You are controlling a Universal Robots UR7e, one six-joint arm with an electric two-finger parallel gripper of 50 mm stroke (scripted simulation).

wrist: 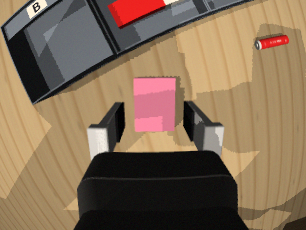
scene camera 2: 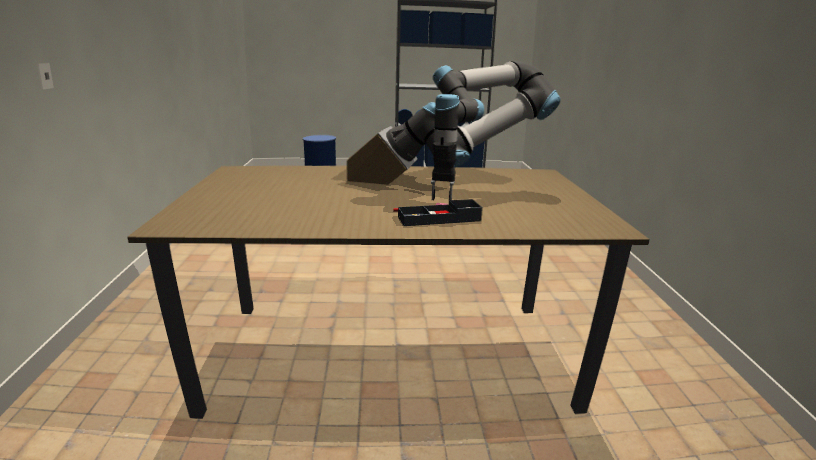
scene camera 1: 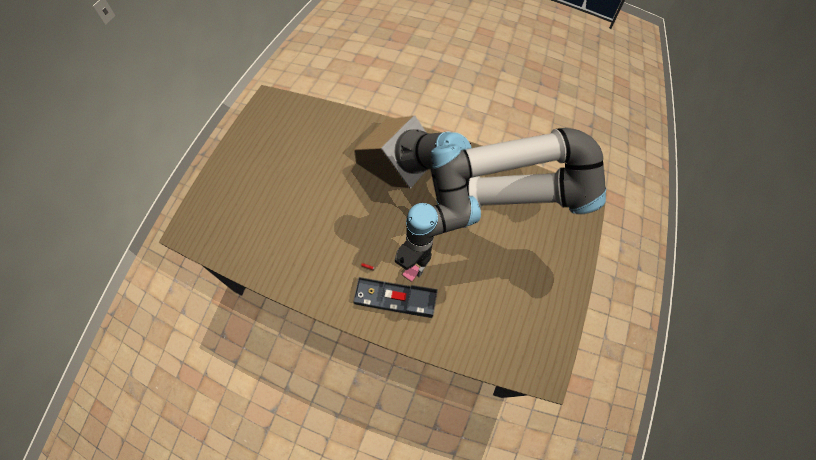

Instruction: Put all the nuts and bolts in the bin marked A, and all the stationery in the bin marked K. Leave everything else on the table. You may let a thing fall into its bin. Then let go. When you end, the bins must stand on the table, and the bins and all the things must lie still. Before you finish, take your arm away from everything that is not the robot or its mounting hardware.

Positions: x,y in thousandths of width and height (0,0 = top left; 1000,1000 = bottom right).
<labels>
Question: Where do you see a three joined bins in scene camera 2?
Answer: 570,466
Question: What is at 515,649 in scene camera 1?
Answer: A three joined bins.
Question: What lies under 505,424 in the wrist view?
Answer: A pink flat block.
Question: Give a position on a three joined bins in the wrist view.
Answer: At 162,215
</labels>
